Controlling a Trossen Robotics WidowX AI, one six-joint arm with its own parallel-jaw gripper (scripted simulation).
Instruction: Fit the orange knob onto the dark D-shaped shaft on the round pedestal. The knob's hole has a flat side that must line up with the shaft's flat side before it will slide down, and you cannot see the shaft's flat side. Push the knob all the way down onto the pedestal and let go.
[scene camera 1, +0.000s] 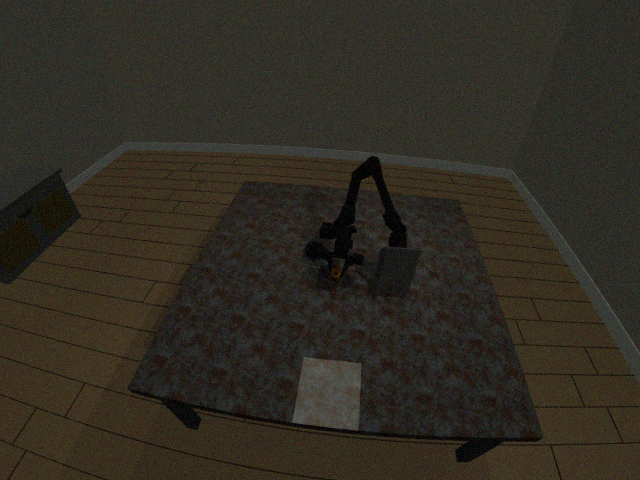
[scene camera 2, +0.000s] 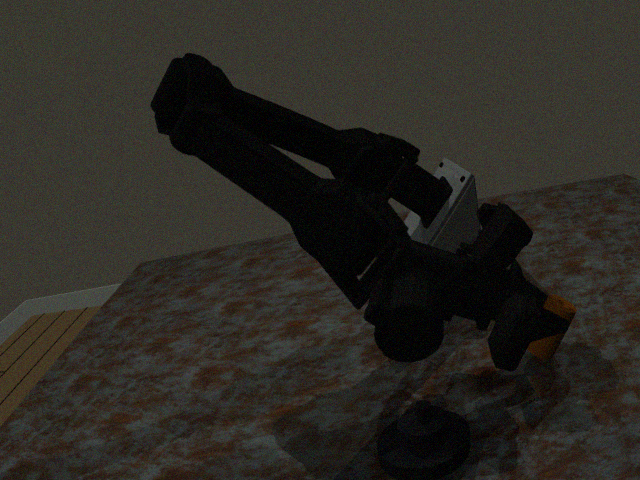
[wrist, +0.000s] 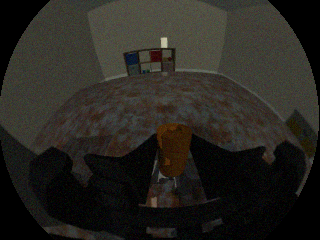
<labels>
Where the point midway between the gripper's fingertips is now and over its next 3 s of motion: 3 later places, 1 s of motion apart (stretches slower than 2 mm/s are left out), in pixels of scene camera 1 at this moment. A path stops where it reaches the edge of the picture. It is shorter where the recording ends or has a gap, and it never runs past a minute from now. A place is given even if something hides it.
My gripper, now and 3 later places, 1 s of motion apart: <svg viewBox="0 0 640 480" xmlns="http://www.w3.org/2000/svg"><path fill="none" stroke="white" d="M335 276L338 262L337 256L337 268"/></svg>
</labels>
